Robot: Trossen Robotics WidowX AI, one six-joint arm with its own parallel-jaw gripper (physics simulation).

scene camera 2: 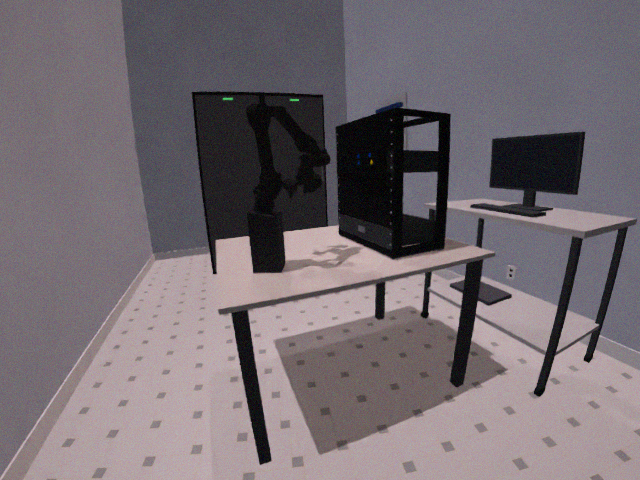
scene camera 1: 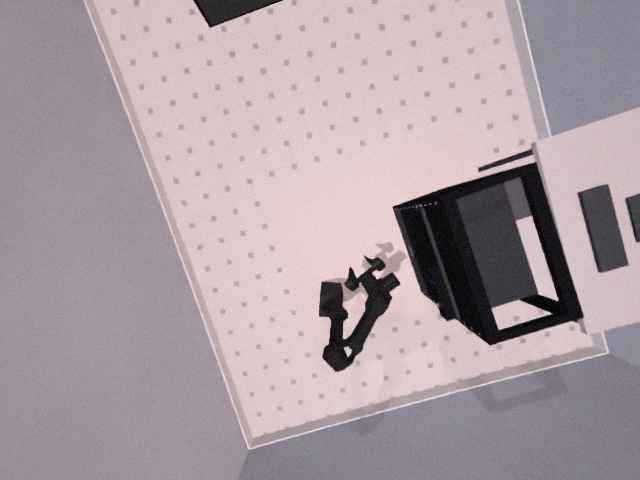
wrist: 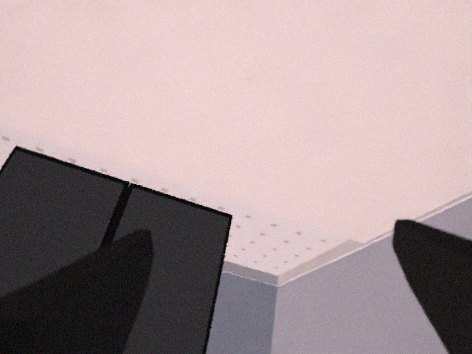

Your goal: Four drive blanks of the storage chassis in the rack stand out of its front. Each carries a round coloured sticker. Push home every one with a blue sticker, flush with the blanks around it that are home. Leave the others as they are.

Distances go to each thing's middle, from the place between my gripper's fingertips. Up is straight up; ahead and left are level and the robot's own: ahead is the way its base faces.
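The black rack point(scene camera 1: 463, 242) is 4 cm above my hand, and from that hand it is also 13 cm to the right and 40 cm ahead.
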